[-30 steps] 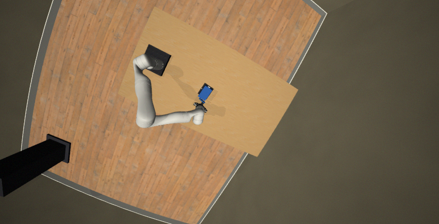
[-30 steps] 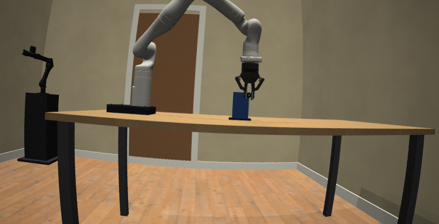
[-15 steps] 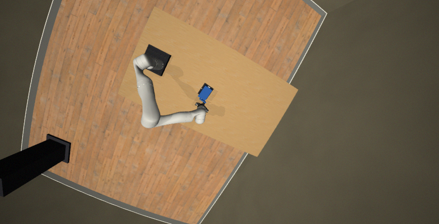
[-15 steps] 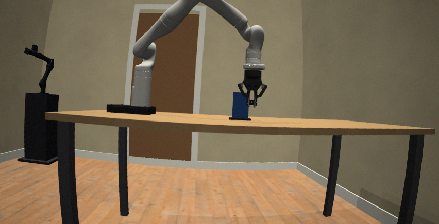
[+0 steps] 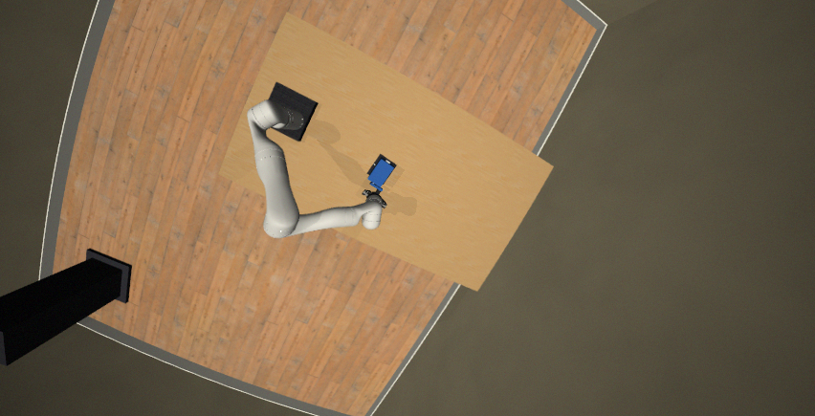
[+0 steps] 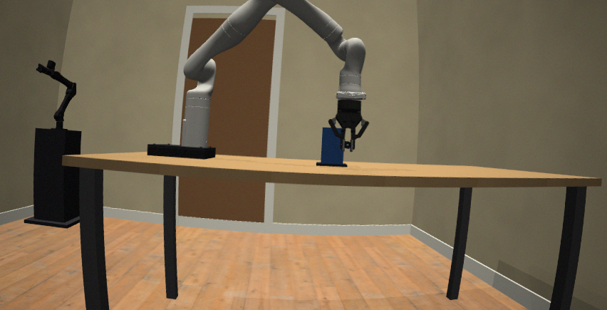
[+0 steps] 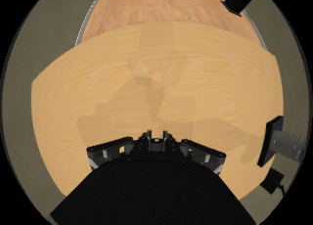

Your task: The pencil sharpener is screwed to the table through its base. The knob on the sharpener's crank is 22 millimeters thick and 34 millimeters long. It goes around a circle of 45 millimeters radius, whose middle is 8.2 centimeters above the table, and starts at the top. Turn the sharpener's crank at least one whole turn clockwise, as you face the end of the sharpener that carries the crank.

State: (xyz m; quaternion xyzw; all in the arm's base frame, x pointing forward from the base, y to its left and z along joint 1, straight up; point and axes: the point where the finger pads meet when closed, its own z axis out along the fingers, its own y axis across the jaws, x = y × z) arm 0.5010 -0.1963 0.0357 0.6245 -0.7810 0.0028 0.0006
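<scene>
Right now the dark crank knob is 20 mm to the left of my hand.
</scene>
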